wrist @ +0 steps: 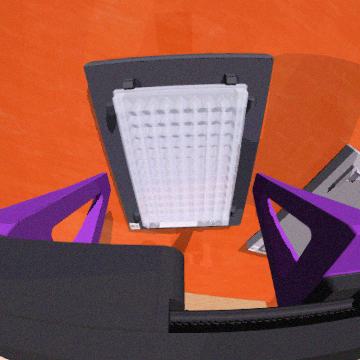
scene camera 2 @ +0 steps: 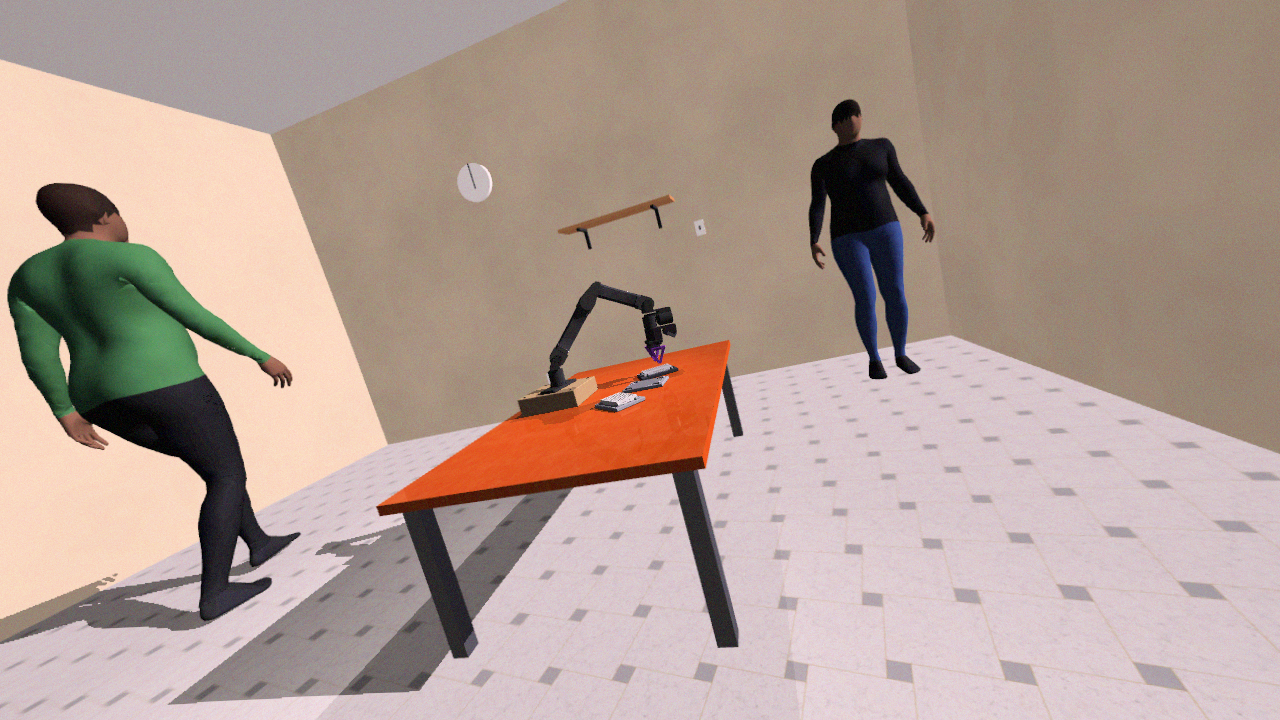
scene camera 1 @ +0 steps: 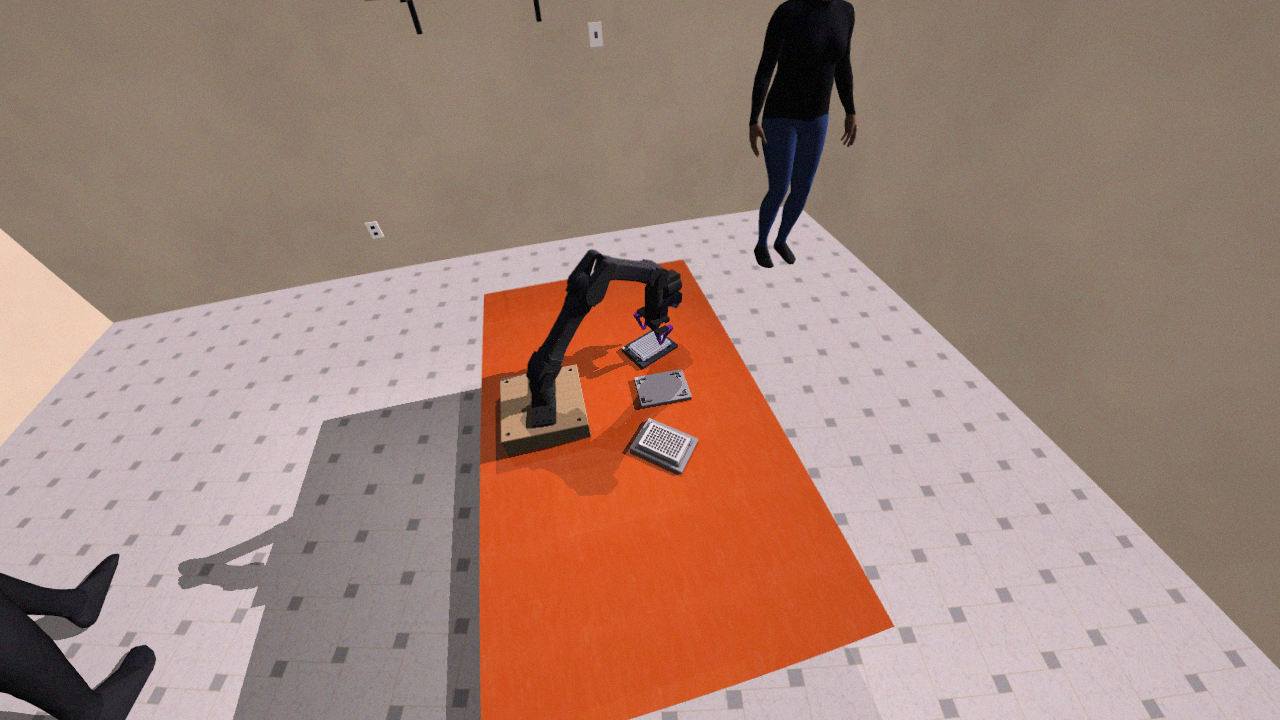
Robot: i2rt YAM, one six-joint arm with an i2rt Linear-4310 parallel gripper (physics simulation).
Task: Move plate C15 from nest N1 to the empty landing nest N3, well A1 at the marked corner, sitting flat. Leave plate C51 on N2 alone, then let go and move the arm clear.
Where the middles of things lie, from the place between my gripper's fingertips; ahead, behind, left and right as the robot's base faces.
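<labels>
Dark grey nest point(wrist: 254, 69): my hand 40 mm above it, 10 mm past it, 10 mm to the left of it. White gridded rack point(scene camera 1: 661, 441), from my hand: 30 mm below, 40 mm behind, 400 mm to the right.
</labels>
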